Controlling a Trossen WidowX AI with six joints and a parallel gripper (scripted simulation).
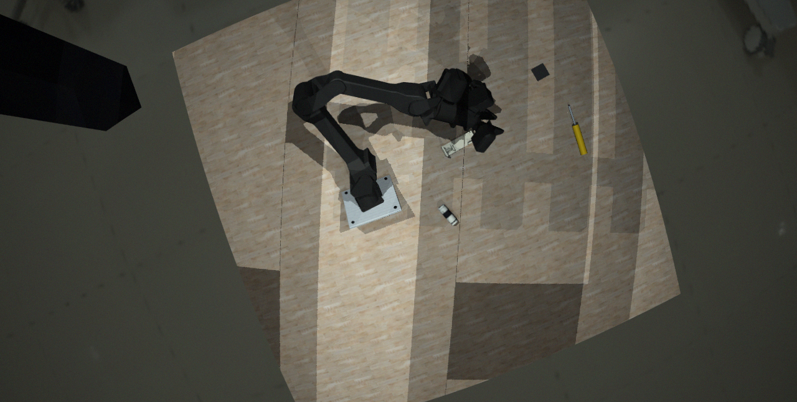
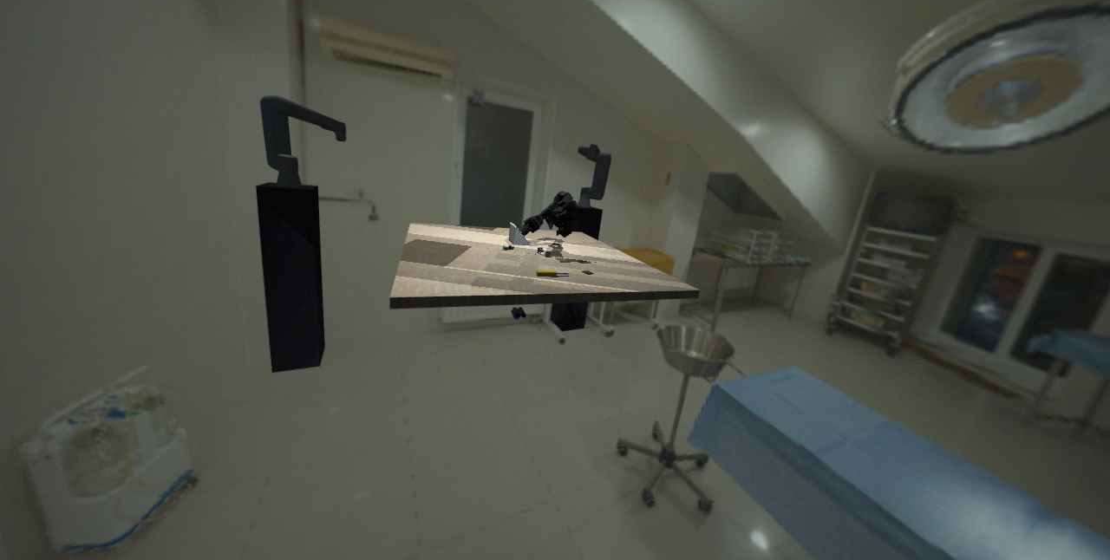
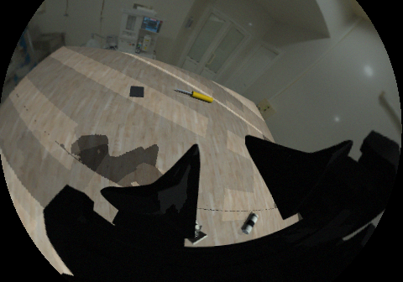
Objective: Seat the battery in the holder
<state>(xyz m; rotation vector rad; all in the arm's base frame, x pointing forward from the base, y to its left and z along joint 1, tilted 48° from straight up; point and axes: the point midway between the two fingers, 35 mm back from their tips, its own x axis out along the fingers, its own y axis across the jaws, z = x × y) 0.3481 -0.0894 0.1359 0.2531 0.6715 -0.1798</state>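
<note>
My gripper tip is now 220 mm past the battery, 160 mm to the left of it and 140 mm above it. Round my gripper tip: yellow-handled screwdriver (250 mm ahead, 140 mm below, 110 mm to the right); black square (230 mm ahead, 150 mm below, 90 mm to the left).
</note>
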